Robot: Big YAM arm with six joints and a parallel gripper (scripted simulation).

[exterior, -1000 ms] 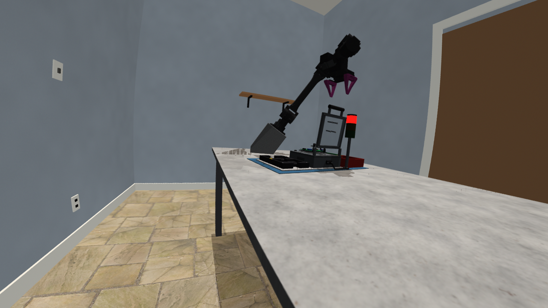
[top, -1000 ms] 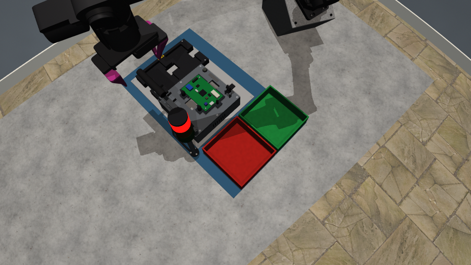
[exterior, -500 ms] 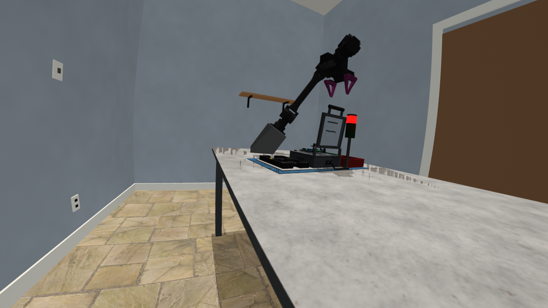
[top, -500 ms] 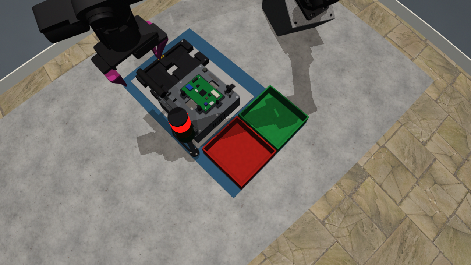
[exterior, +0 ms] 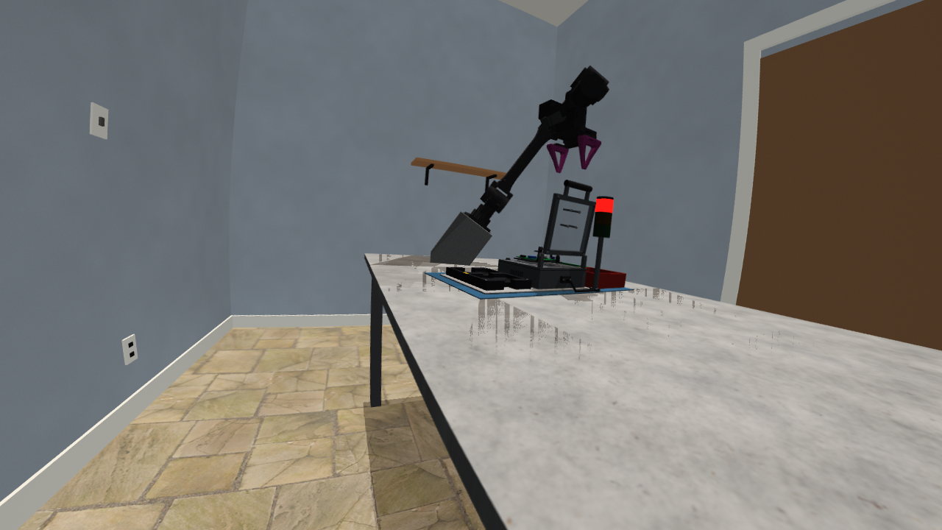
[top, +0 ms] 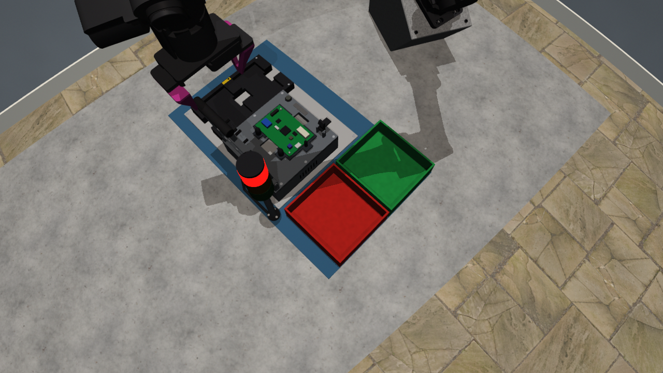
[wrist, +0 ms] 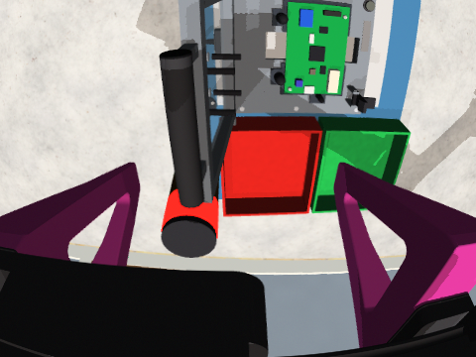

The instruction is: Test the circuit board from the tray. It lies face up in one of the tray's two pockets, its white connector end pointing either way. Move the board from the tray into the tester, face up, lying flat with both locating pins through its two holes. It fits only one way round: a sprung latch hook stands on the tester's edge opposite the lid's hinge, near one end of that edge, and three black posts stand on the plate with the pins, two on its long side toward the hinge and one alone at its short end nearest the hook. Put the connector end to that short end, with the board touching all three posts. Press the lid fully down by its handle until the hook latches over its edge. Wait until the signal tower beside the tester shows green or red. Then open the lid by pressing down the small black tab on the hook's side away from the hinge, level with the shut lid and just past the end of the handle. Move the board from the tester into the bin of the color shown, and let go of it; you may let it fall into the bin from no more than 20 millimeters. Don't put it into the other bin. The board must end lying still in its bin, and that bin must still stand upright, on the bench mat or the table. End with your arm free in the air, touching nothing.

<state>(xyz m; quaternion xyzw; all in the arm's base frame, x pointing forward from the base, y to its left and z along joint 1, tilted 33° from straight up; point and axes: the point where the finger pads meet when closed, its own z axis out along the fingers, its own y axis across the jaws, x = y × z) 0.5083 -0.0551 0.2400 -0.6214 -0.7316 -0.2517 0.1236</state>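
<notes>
Now: the green circuit board 250 mm below my hand, 100 mm behind it and 20 mm to the right of it. Round my hand: clear lid 140 mm below, 10 mm to the left, 10 mm ahead; tester plate 250 mm below, 90 mm behind, 10 mm to the right; latch hook 230 mm below, 170 mm behind, 30 mm to the left.
</notes>
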